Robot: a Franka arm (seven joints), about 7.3 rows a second.
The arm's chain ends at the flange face. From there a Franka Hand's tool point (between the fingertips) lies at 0.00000 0.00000 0.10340 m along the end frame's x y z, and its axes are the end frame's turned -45 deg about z.
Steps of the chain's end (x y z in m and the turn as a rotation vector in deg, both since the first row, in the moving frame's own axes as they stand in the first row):
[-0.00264 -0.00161 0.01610 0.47 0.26 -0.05]
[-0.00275 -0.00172 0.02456 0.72 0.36 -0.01]
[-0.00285 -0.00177 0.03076 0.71 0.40 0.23]
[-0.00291 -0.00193 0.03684 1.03 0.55 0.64]
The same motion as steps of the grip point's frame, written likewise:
[0.00020 -0.00327 0.01610 0.15 0.52 -0.05]
[0.00065 -0.00362 0.02455 0.25 0.76 -0.01]
[0.00065 -0.00366 0.03075 0.22 0.78 0.23]
[0.00133 -0.00402 0.03682 0.34 1.12 0.64]

